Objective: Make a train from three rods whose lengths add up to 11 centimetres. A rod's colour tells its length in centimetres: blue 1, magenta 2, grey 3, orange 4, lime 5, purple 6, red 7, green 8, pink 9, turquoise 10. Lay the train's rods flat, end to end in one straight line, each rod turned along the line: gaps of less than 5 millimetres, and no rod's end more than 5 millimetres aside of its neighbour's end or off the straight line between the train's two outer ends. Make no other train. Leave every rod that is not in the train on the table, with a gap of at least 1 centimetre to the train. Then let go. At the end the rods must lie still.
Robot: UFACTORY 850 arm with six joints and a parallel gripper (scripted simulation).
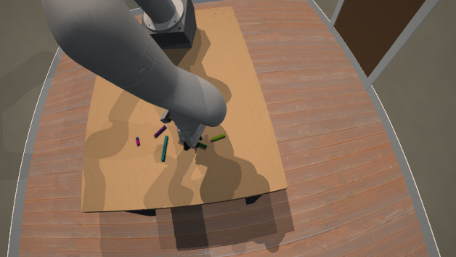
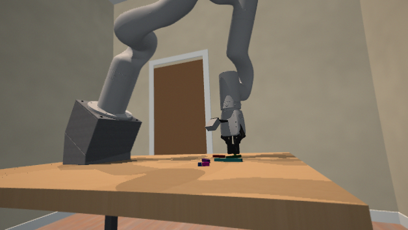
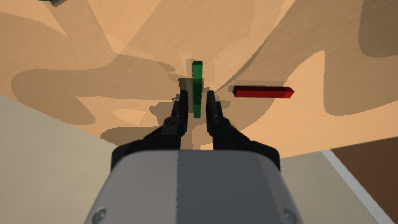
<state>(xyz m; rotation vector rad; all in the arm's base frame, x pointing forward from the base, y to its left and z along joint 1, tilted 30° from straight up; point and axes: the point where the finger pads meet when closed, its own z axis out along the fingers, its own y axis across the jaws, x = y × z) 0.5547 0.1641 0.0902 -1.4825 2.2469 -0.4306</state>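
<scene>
My gripper is now 30 mm above the green rod. The rest, counted from my hand: turquoise rod (20 mm ahead, 120 mm to the right, 30 mm below); then red rod (80 mm behind, 30 mm to the left, 30 mm below); then lime rod (20 mm behind, 80 mm to the left, 30 mm below).
</scene>
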